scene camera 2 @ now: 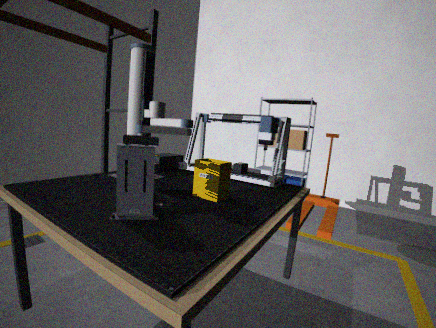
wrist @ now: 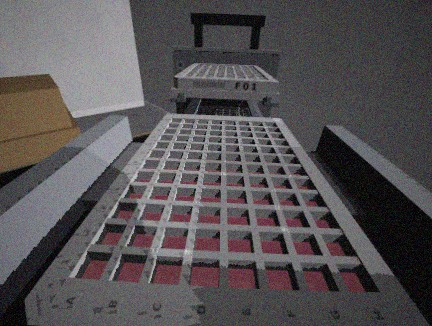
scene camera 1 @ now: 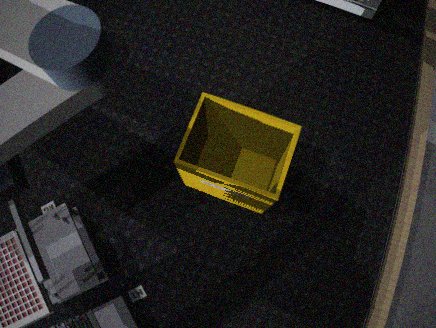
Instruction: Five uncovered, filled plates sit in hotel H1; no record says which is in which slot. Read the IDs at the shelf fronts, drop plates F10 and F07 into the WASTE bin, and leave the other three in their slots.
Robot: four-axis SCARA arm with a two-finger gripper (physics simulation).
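Frame: origin at the arm's base, x ahead, y left, z up, level; millimetres.
Where they show: gripper, between the fingertips: point(wrist: 224, 138) point(scene camera 1: 12, 296).
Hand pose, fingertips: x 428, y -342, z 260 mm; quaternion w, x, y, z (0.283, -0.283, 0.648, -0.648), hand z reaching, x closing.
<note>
After its pixels a point has its place.
My gripper point(wrist: 224, 138) @(x 428, y -342, z 260 mm) is shut on a pale plate point(wrist: 223, 175) @(x 405, y -321, z 258 mm) point(scene camera 1: 19, 282) @(x 427, y -322, z 253 mm) with red-filled wells. The plate lies level between the two fingers; its ID does not show. In the wrist view, hotel H1 point(wrist: 272, 62) @(x 527, y -517, z 283 mm) stands beyond it with a dark handle on top. A plate marked F01 point(wrist: 245, 86) @(x 465, y -397, z 275 mm) sits in its upper part, and a darker shelf level shows below. In scene camera 1 the held plate is at the lower left, near the H1 label point(scene camera 1: 137, 293) @(x 548, y -317, z 13 mm). The yellow WASTE bin point(scene camera 1: 227, 190) @(x 650, y -85, z 139 mm) point(scene camera 2: 210, 181) @(x 675, y -86, z 114 mm) stands upright and open; no plate shows in the visible part of its inside.
A grey stand point(scene camera 1: 65, 247) @(x 399, y -279, z 73 mm) with a label reading RG sits beside the held plate in scene camera 1. The arm's white link point(scene camera 2: 170, 122) @(x 358, y -66, z 400 mm) reaches out from its column. A gantry frame point(scene camera 2: 235, 118) @(x 420, y 623, z 484 mm) stands behind the bin. A brown box point(wrist: 35, 120) shows at the left.
</note>
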